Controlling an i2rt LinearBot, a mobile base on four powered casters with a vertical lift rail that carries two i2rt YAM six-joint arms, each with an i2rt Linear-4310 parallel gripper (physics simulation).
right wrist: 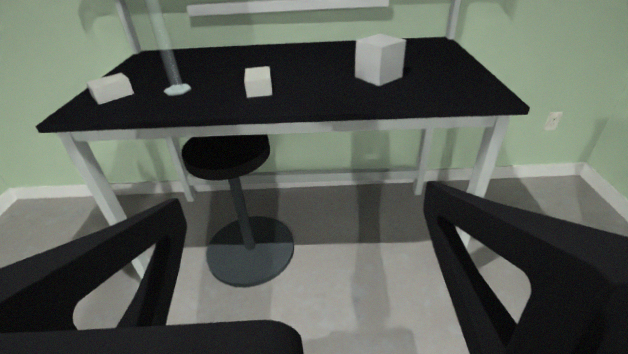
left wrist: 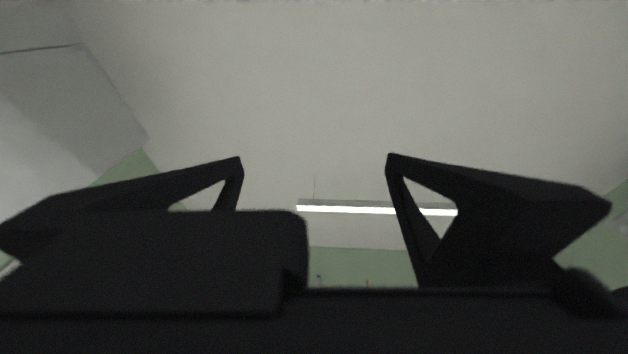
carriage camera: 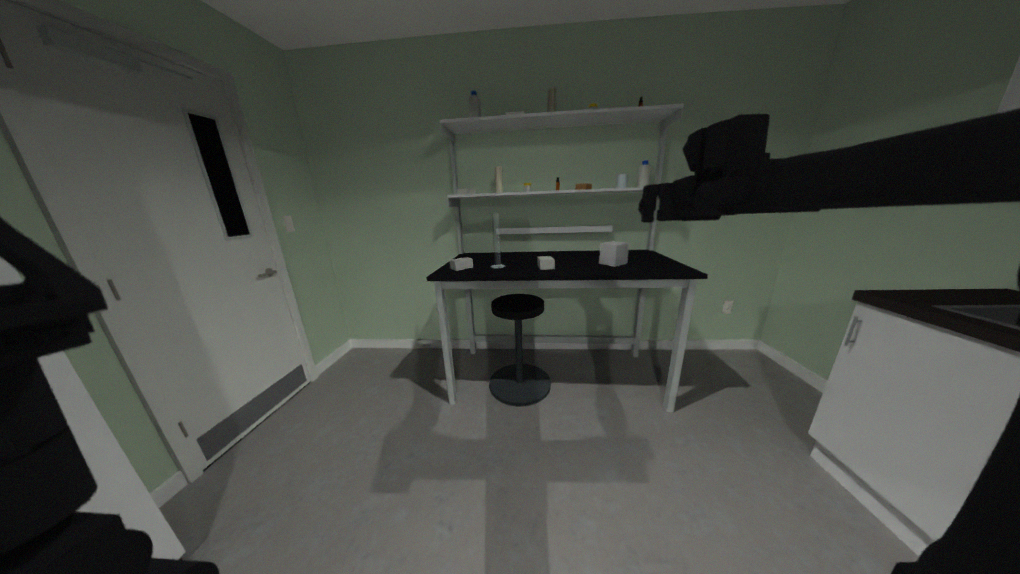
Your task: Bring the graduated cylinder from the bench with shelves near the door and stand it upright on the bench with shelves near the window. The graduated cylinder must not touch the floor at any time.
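Frame: origin at the left arm's base, x ahead, y right, z down, level; centimetres.
Seen in the pictures: left gripper, fingertip midpoint: [left wrist: 313, 163]; right gripper, fingertip midpoint: [right wrist: 303, 203] [carriage camera: 662, 205].
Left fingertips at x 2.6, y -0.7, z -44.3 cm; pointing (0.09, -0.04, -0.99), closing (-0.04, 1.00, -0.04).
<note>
Offsets run from my left fingertips to a thing's top centre. Level surfaces: height alone.
The clear graduated cylinder @[dx +158.3, dy +15.2, dz +9.0 cm] [carriage camera: 497, 242] [right wrist: 167, 55] stands upright on the left part of the black-topped bench with shelves @[dz +42.5 cm] [carriage camera: 577, 265] [right wrist: 312, 102], between two small white boxes. Its top is cut off in the right wrist view. My right gripper [carriage camera: 647, 204] [right wrist: 303, 203] is open and empty, stretched out in front of the bench at a distance from the cylinder and pointing toward the bench. My left gripper [left wrist: 313, 163] is open and empty, pointing up at the ceiling; part of it shows at the left edge of the carriage view. The other bench does not show.
A black stool @[dx +160.8, dy +26.9, dz +67.9 cm] [carriage camera: 517, 306] [right wrist: 225, 155] stands at the bench's front, left of centre. White boxes @[dx +157.4, dy -8.2, dz +36.7 cm] [carriage camera: 461, 263] @[dx +154.4, dy +45.3, dz +36.7 cm] [carriage camera: 545, 262] [right wrist: 110, 88] [right wrist: 258, 81] flank the cylinder; a larger box @[dx +159.5, dy +88.0, dz +29.5 cm] [carriage camera: 613, 253] [right wrist: 380, 59] is right. Bottles stand on shelves above. A door [carriage camera: 142, 214] is left, a sink cabinet [carriage camera: 905, 399] right.
</note>
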